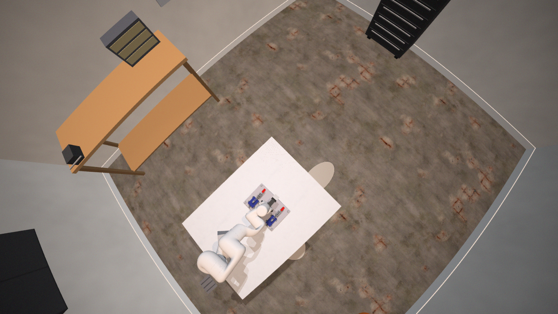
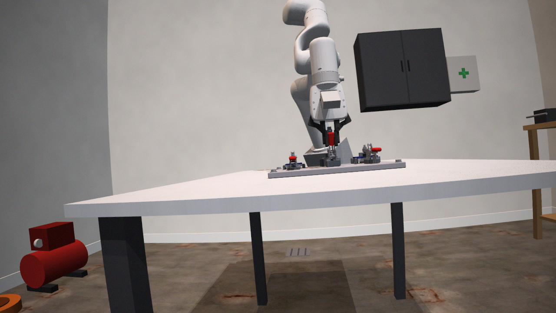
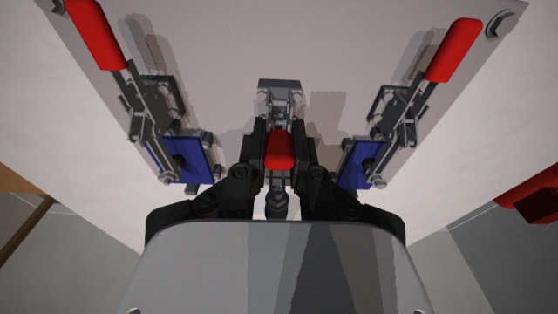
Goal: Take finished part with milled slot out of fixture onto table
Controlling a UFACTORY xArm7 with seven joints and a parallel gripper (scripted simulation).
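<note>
Right now the grey finished part is 80 mm behind my hand, 60 mm below it and 10 mm to the right of it. Round my hand: fixture plate 80 mm below, 30 mm behind; then blue blank 120 mm to the right, 80 mm behind, 60 mm below.
</note>
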